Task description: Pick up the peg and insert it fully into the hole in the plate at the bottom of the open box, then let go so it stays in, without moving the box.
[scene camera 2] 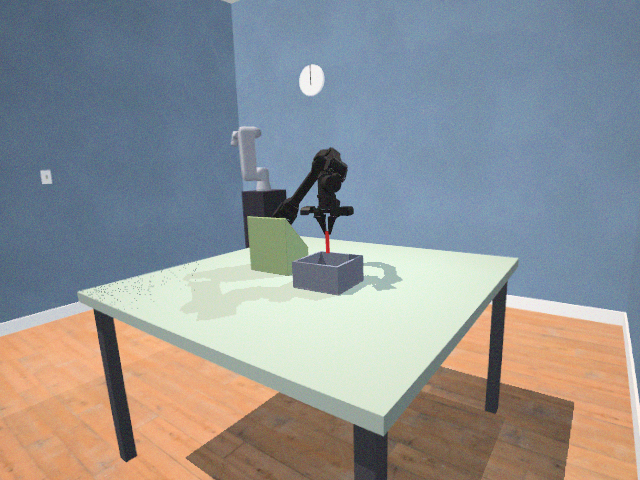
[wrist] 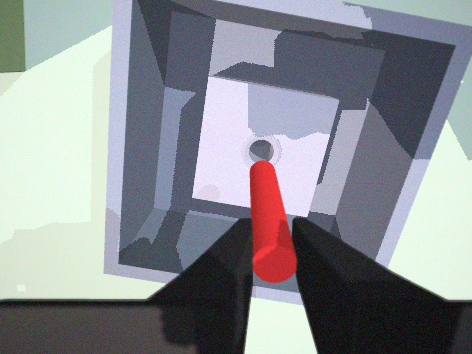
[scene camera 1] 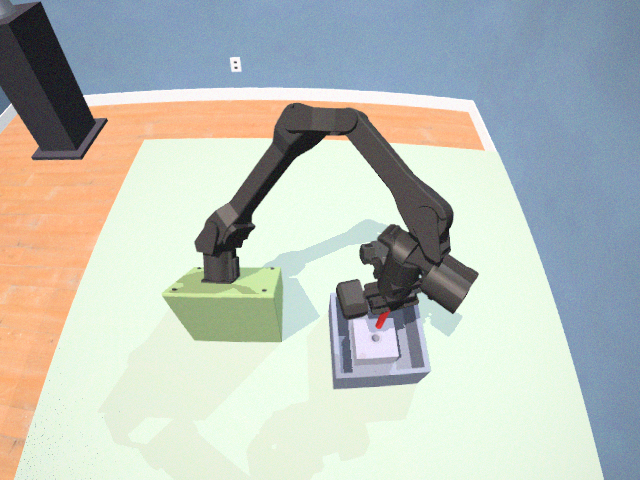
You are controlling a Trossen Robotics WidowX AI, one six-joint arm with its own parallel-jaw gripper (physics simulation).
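Places are measured from the arm's base along level axes (x back, y down, z right), in millimetres.
Pixels of known places: gripper, fingertip midpoint: (scene camera 2: 327, 234) (wrist: 271, 230) (scene camera 1: 384, 310); arm's base, link origin: (scene camera 2: 275, 231) (scene camera 1: 221, 279).
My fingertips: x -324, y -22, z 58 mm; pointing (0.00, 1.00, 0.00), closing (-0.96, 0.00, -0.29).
Note:
For each thing: its top centre in the pictures, then the offset to it from my fingertips. Level surfaces: height alone.
- red peg, top centre: (wrist: 274, 261) (scene camera 1: 386, 309) (scene camera 2: 327, 231) dx -1, dy -13, dz +3 mm
- open box, top centre: (wrist: 264, 169) (scene camera 1: 378, 331) (scene camera 2: 328, 258) dx -4, dy +87, dz +6 mm
- white plate, top centre: (wrist: 261, 153) (scene camera 1: 375, 337) dx -4, dy +124, dz +6 mm
- table, surface height: dy +185 mm
The red peg (scene camera 1: 382, 319) (scene camera 2: 327, 241) (wrist: 269, 215) is held between the fingers of my gripper (scene camera 2: 326, 232) (wrist: 271, 230), which is shut on its upper part. In scene camera 2 the peg is near upright, its lower end at about the height of the rim of the open box (scene camera 1: 424, 351) (scene camera 2: 314, 276) (wrist: 114, 150). The white plate (scene camera 1: 367, 352) (wrist: 225, 175) lies at the bottom of the box. Its round hole (scene camera 1: 376, 337) (wrist: 261, 150) is visible, and in the wrist view the peg's far end overlaps the hole's near edge. The peg is above the plate, not in the hole.
A green block (scene camera 1: 237, 318) (scene camera 2: 268, 245) bears the arm's base and stands beside the box. The box walls surround the plate on all sides. A dark pedestal (scene camera 1: 46, 77) (scene camera 2: 263, 202) with a pale arm (scene camera 2: 248, 155) stands beyond the table (scene camera 2: 361, 335).

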